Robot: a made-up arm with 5 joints.
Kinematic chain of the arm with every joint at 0, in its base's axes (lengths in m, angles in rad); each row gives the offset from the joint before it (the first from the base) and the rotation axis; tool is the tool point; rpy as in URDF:
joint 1: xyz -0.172 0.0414 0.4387 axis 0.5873 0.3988 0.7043
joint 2: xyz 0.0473 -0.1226 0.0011 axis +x
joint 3: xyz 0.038 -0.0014 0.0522 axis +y
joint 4: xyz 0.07 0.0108 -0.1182 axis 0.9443 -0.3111 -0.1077
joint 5: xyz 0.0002 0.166 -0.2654 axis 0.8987 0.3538 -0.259
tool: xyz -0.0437 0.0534 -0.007 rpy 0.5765 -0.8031 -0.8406
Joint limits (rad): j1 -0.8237..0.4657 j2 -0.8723..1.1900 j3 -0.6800..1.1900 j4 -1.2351..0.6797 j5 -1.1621..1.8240
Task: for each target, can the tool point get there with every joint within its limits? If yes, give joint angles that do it. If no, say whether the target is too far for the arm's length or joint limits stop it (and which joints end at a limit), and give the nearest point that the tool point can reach.
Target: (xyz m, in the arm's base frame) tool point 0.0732 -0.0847 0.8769
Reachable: no: joint limits stop it (at a limit: joint 2, joint 3, joint 4, joint 5) | nearest point 0.0224 0.0167 0.7490 | short by 0.171 m
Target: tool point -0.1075 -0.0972 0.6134
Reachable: no: joint limits stop it (at a limit: joint 1, joint 2, joint 3, joint 4) | nearest point -0.1724 0.0526 0.6712 | short by 0.173 m
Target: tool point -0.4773 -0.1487 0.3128
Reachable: yes | joints 0.3420 0.7157 1.0427 -0.9893 -0.3892
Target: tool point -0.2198 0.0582 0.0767
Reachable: yes | joints -0.1507 0.1942 0.3013 -0.3947 -0.4136
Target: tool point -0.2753 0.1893 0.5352
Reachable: yes | joints 0.3649 1.0337 0.6474 -0.0339 1.2494
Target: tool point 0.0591 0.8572 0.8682
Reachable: no: too far | nearest point 0.0036 0.3421 0.5845 | short by 0.591 m
